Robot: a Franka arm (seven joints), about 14 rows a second.
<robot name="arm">
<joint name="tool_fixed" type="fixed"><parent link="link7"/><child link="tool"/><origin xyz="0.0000 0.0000 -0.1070" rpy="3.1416 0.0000 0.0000"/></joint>
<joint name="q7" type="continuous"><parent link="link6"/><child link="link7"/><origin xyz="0.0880 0.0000 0.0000" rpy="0.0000 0.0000 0.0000"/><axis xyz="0 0 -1"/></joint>
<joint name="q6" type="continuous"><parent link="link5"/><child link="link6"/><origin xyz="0.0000 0.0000 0.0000" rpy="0.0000 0.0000 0.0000"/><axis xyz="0 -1 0"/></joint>
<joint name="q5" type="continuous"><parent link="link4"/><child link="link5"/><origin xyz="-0.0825 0.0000 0.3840" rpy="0.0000 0.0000 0.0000"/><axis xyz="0 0 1"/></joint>
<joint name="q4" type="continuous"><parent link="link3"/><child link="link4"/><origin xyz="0.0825 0.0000 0.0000" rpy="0.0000 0.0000 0.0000"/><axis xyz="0 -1 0"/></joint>
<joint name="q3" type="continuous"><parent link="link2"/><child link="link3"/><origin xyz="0.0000 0.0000 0.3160" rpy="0.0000 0.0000 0.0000"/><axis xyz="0 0 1"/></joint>
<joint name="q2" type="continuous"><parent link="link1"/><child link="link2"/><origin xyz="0.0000 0.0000 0.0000" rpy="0.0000 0.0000 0.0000"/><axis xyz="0 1 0"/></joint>
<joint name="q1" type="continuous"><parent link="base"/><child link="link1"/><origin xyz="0.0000 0.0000 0.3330" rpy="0.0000 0.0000 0.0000"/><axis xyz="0 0 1"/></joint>
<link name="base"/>
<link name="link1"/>
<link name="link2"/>
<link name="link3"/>
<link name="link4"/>
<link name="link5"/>
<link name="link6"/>
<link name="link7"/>
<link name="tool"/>
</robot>
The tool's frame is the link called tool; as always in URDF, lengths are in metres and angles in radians. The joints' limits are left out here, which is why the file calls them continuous.
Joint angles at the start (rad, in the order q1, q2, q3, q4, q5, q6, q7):
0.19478 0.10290 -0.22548 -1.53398 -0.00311 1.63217 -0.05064
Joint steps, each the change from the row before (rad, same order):
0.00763 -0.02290 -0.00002 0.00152 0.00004 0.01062 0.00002
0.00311 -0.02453 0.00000 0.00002 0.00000 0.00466 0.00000
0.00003 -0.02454 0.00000 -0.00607 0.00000 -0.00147 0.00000
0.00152 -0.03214 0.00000 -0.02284 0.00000 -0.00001 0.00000
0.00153 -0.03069 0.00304 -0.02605 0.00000 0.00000 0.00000
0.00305 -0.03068 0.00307 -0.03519 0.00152 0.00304 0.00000
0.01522 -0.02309 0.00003 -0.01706 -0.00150 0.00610 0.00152
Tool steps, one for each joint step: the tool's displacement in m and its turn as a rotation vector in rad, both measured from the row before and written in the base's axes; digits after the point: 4 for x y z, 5 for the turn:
-0.0047 0.0033 0.0148 0.00424 -0.03458 0.00787
-0.0062 0.0004 0.0144 0.00487 -0.02870 0.00319
-0.0073 -0.0015 0.0107 0.00516 -0.01649 -0.00005
-0.0098 -0.0011 0.0068 0.00702 -0.00861 0.00144
-0.0094 0.0007 0.0042 0.00670 -0.00399 0.00467
-0.0093 0.0018 -0.0002 0.00812 0.00209 0.00647
-0.0065 0.0067 0.0045 0.00366 -0.01156 0.01391

